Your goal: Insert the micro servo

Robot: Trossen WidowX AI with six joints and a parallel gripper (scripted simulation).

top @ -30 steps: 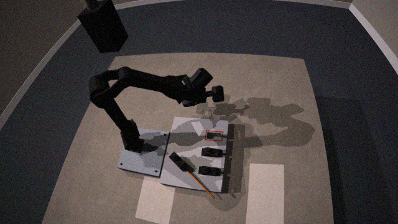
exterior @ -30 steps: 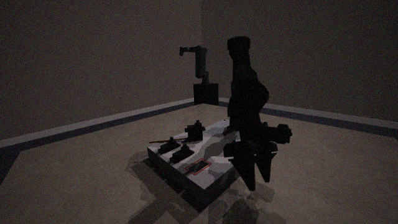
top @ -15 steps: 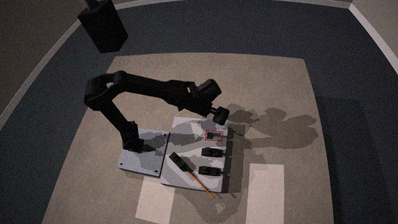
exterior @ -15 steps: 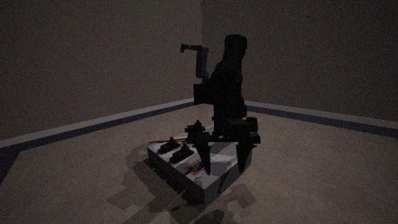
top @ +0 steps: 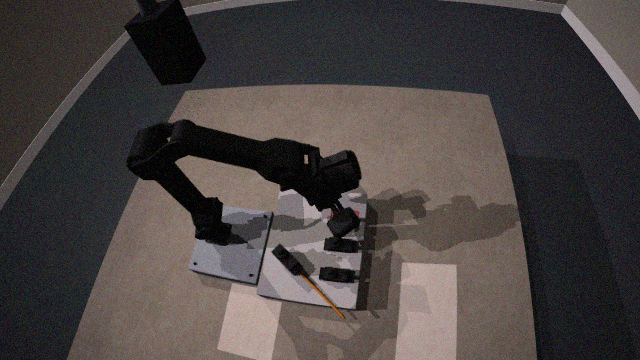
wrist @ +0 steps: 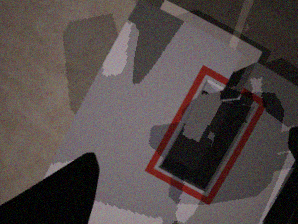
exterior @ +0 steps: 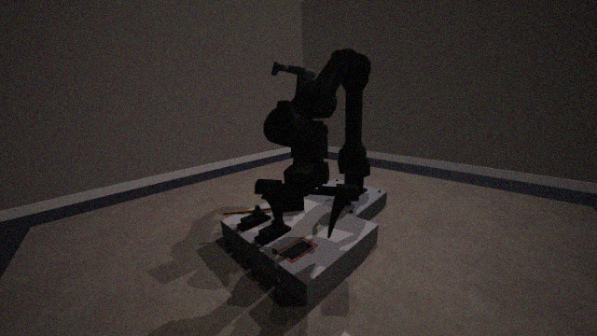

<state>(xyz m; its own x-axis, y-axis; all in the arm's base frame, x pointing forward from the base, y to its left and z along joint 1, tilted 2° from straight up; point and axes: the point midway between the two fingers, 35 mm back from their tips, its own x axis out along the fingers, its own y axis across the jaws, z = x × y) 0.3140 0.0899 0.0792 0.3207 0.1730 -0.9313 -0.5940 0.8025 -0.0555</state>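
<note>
My gripper tip is 100 mm past the deck, 90 mm to the left of it and 60 mm above it.
</note>
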